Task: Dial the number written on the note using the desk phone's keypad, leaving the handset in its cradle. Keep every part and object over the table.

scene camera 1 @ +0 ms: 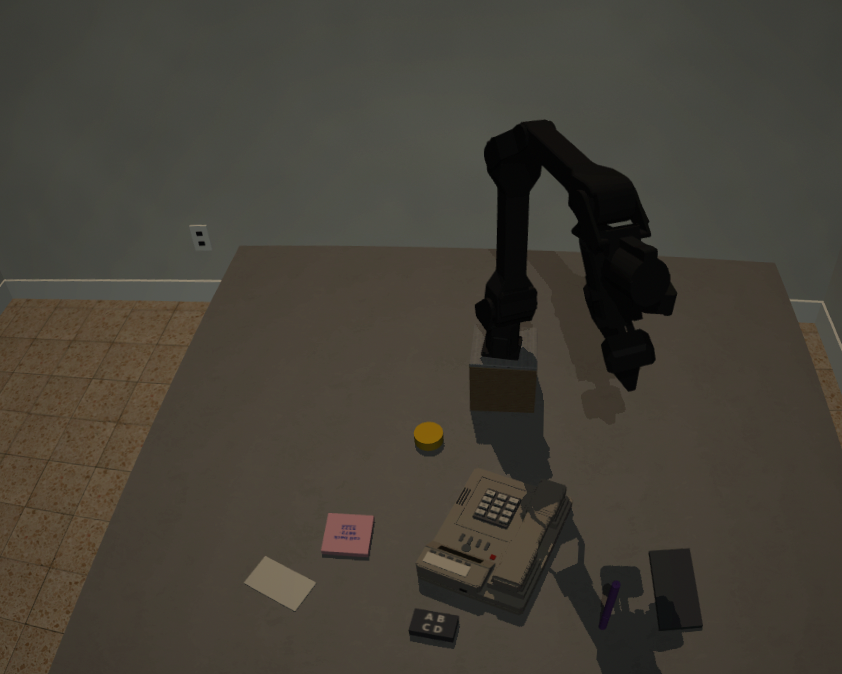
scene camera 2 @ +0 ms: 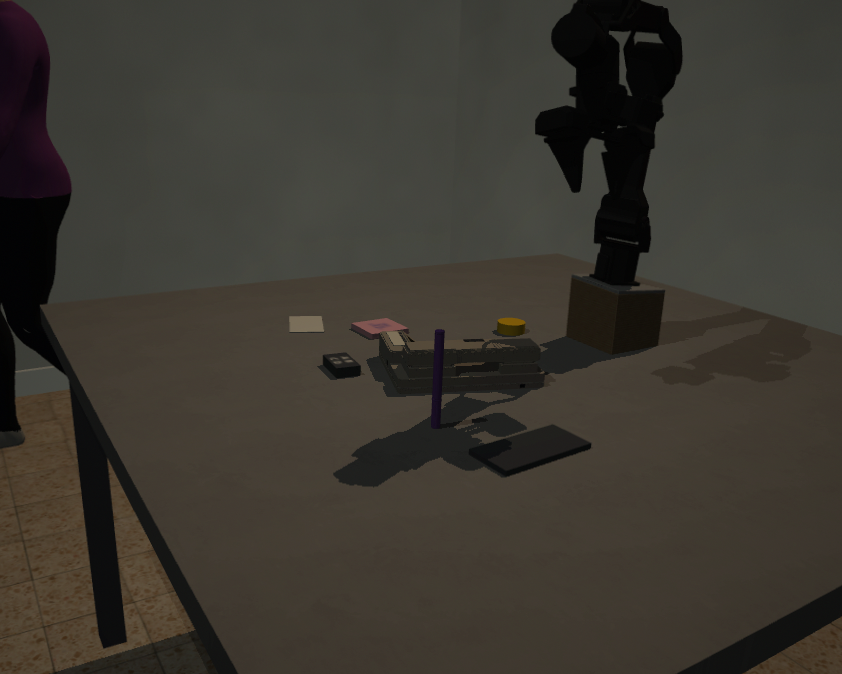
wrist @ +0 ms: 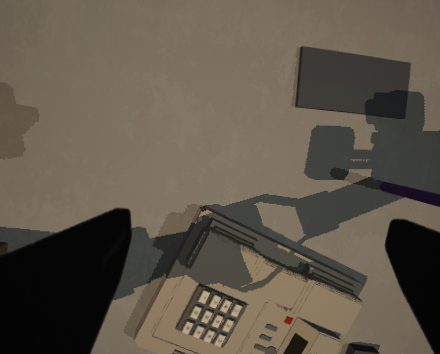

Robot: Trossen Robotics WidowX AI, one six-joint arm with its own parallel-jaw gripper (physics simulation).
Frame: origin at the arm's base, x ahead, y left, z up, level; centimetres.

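Seen in the pictures: gripper, fingertip midpoint: (scene camera 1: 625, 372) (scene camera 2: 596, 195) (wrist: 261, 228); arm's base, origin of the base link: (scene camera 1: 501, 346) (scene camera 2: 614, 280).
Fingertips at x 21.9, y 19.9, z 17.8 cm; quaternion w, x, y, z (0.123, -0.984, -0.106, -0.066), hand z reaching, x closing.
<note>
Offsets run from my fingertips to a thing's top centre. "spot": to the spot under its first point.
The beige desk phone @(dx +10.9, dy -15.6, dz -24.5 cm) (scene camera 1: 456, 523) (scene camera 2: 470, 385) (wrist: 165, 320) lies on the table, with its keypad @(spot: dx +6.0, dy -16.4, dz -26.1 cm) (scene camera 1: 497, 507) (wrist: 212, 316) facing up. The handset @(dx +11.7, dy -10.5, dz -22.7 cm) (scene camera 1: 531, 548) (scene camera 2: 484, 349) (wrist: 280, 285) rests in its cradle along one side. The pink note @(dx +13.9, dy -38.9, dz -27.7 cm) (scene camera 1: 348, 534) (scene camera 2: 379, 328) lies left of the phone in the first scene view; its writing is upside down and too small to read surely. My gripper (scene camera 1: 629, 379) (scene camera 2: 575, 189) (wrist: 261, 228) is open and empty, high above the table on the robot-base side of the phone. The arm's shadow crosses the handset; the keypad shows between the fingers in the wrist view.
A purple pen @(dx +24.0, dy +2.1, dz -15.6 cm) (scene camera 1: 609, 604) (scene camera 2: 437, 379) (wrist: 410, 194) stands upright near a dark slab @(dx +16.5, dy +12.9, dz -28.0 cm) (scene camera 1: 675, 588) (scene camera 2: 531, 449) (wrist: 352, 82). A yellow disc @(dx -8.3, dy -30.5, dz -26.8 cm) (scene camera 1: 428, 435) (scene camera 2: 511, 326), a cream card @(dx +24.9, dy -47.1, dz -28.5 cm) (scene camera 1: 280, 582) (scene camera 2: 306, 323) and a black lettered block @(dx +27.6, dy -22.2, dz -27.1 cm) (scene camera 1: 433, 624) (scene camera 2: 341, 364) lie around the phone.
</note>
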